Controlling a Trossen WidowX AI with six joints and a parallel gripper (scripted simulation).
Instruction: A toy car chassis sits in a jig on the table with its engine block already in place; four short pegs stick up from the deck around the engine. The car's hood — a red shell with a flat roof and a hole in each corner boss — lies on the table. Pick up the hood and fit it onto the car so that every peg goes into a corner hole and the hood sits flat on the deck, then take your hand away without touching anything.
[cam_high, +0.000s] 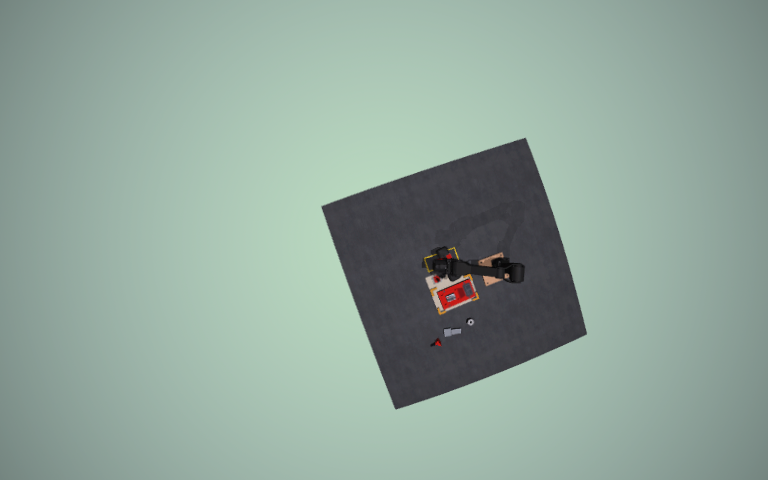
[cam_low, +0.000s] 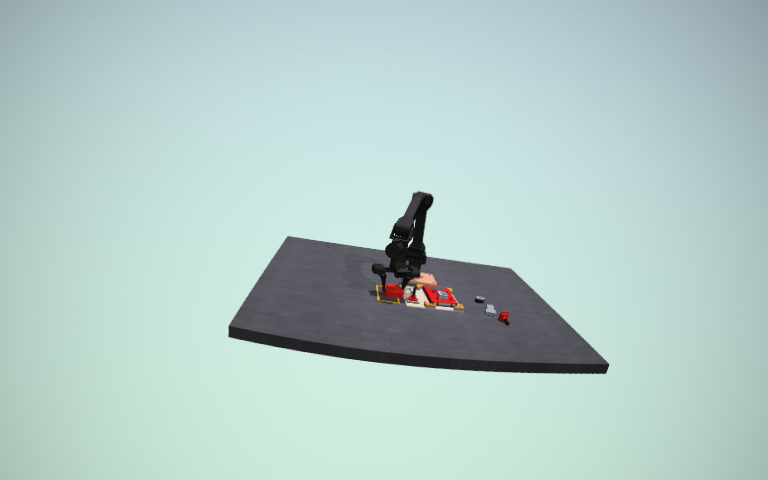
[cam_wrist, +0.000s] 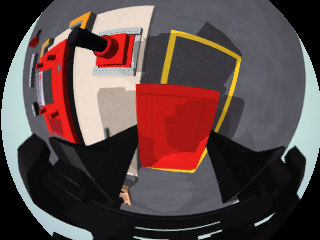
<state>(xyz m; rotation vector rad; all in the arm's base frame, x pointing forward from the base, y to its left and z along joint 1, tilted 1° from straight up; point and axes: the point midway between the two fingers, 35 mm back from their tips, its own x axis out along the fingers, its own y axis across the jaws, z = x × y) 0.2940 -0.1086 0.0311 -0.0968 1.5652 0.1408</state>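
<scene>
Now: the jig 10 mm ahead of my gripper tip and 170 mm to the left of it. From my gripper tip the other things lie so: small wheel 40 mm behind, 380 mm to the left; then red hood right at my gripper tip.
</scene>
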